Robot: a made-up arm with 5 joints.
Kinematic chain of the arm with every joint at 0, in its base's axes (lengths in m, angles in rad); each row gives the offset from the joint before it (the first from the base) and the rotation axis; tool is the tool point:
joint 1: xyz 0 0 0.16 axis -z
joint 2: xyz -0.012 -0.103 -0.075 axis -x
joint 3: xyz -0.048 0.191 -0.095 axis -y
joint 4: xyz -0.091 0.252 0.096 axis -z
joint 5: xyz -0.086 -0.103 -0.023 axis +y
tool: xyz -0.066 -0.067 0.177
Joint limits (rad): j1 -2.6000..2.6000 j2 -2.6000..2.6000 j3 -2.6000..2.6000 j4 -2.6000..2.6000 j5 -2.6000..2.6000
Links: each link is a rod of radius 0.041 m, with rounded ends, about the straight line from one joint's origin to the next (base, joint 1, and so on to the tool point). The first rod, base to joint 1, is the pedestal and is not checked.
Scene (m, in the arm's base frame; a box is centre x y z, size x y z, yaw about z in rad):
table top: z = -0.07
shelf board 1: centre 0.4 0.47 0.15 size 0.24 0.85 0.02 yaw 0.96
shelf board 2: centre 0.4 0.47 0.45 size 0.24 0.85 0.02 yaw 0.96
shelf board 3: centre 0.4 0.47 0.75 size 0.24 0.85 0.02 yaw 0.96
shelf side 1: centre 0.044 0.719 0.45 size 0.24 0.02 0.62 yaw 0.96
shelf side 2: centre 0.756 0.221 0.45 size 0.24 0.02 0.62 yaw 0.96
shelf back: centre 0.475 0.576 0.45 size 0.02 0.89 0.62 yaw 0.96
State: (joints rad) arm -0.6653 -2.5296 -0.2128 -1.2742 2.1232
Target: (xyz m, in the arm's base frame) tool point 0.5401 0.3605 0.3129
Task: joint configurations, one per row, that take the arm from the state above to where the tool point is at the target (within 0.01 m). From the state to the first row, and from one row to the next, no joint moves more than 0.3 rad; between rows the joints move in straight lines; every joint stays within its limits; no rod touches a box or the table.
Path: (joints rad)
1: -0.9182 -2.5413 -0.1974 -1.4116 1.9845
2: -1.1711 -2.5531 -0.1819 -1.5489 1.8458
3: -1.4241 -2.5648 -0.1665 -1.6863 1.7070
4: -1.6770 -2.5765 -0.1510 -1.8236 1.5683
5: -1.9299 -2.5883 -0.1356 -1.9610 1.4296
6: -2.1828 -2.6000 -0.1201 -2.0983 1.2909

